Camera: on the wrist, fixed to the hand. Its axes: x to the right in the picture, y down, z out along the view.
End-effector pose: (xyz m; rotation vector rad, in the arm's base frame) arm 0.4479 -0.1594 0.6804 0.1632 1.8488 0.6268
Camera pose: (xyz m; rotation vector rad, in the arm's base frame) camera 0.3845 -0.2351 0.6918 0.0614 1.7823 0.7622
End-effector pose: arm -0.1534 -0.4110 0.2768 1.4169 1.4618 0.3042
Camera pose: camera -0.2516 -0.3989 0.2867 1.2902 1.4012 0.3988
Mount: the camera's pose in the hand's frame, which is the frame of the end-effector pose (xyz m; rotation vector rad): -0.0168 -0.0468 -0.0861 -0.1545 -0.0103 -0.0030
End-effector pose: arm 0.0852 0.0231 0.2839 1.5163 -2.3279 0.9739
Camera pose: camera 0.1180 0.0768 0.3609 1.4673 -2.3467 0.7672
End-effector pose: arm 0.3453 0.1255 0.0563 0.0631 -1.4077 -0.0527
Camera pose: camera 0.4276 0.0812 0.0224 -0.0632 -1.4096 -0.1642
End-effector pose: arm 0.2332 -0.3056 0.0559 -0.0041 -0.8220 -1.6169
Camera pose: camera 0.2343 -0.3351 -0.0390 -0.1209 -0.7035 -1.6809
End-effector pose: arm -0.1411 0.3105 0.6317 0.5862 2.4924 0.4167
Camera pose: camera -0.1921 0.2477 0.6895 0.5211 2.4241 0.5973
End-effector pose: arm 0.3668 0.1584 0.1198 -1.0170 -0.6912 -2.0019
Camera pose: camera 0.2987 0.1276 0.0542 -1.1172 -0.5502 -2.0793
